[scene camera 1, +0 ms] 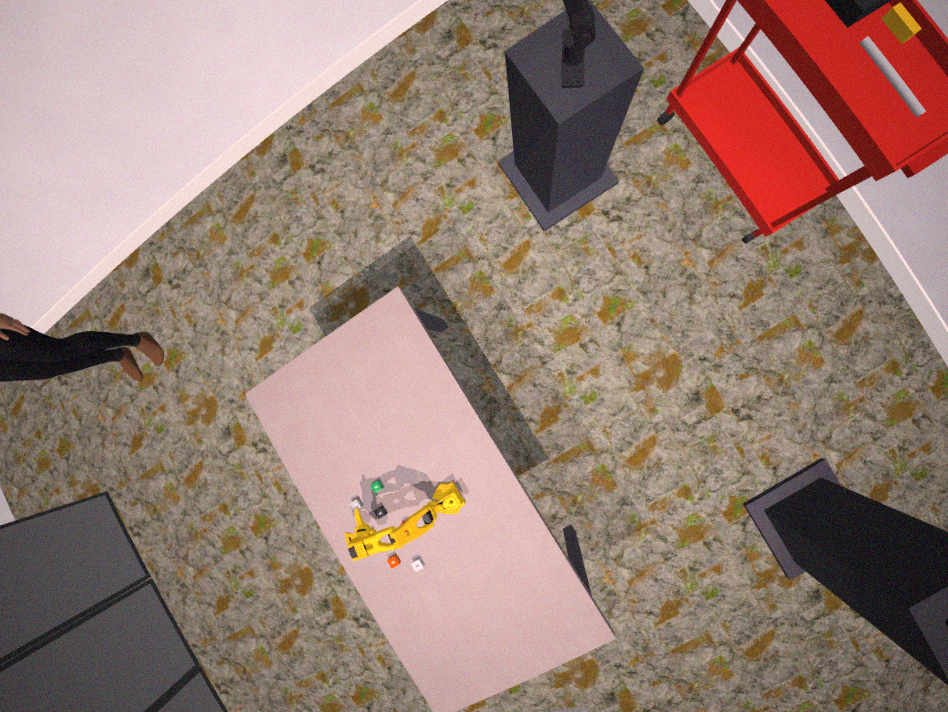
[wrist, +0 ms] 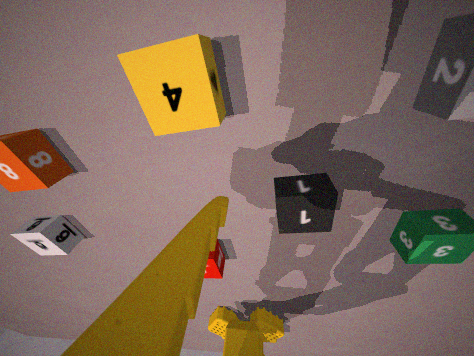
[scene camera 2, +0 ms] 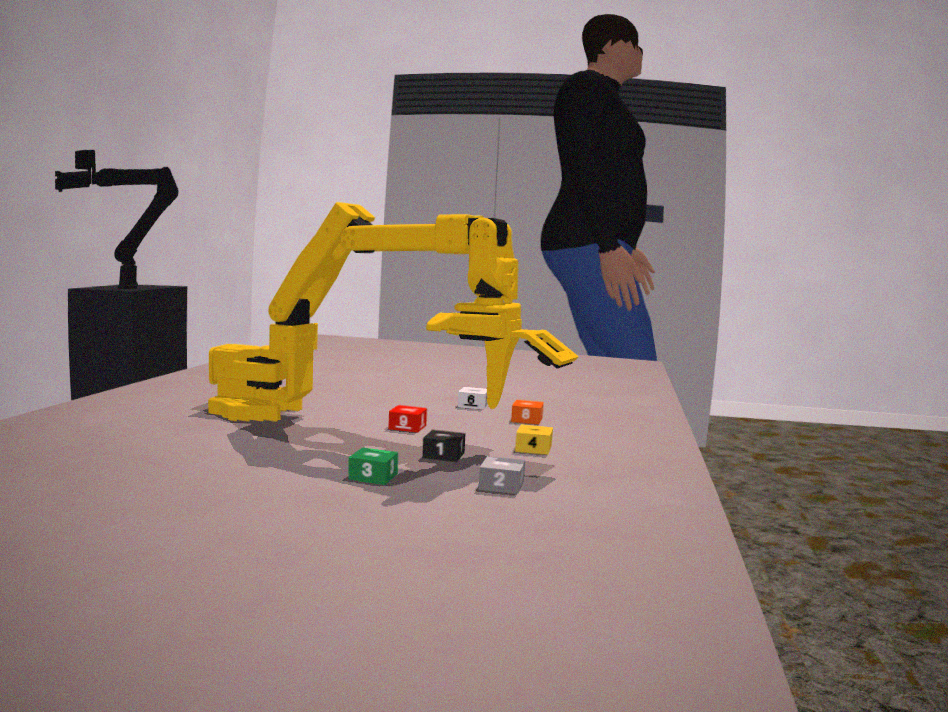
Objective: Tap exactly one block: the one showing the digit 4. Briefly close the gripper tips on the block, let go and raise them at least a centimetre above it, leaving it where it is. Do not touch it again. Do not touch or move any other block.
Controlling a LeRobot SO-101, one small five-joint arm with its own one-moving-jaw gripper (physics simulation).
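The yellow block with the digit 4 (scene camera 2: 534, 439) (wrist: 165, 65) sits flat on the table. In scene camera 1 it does not show; the arm covers that area. My gripper (scene camera 2: 533, 382) is fully open with nothing between the jaws: the moving jaw is swung far out, and the wrist view shows the fixed jaw alone. The fixed jaw points down and its tip hangs above the table. In the wrist view the yellow block lies beyond that tip, up and to the left, apart from it.
Around stand a black 1 block (scene camera 2: 443, 446) (wrist: 305, 215), green 3 (scene camera 2: 373, 467) (wrist: 440, 237), grey 2 (scene camera 2: 500, 476) (wrist: 440, 70), orange 8 (scene camera 2: 527, 412) (wrist: 37, 162), white 6 (scene camera 2: 472, 398) (wrist: 60, 237) and red 9 (scene camera 2: 406, 419) (wrist: 215, 265). The table (scene camera 1: 498, 597) has an edge near the gripper.
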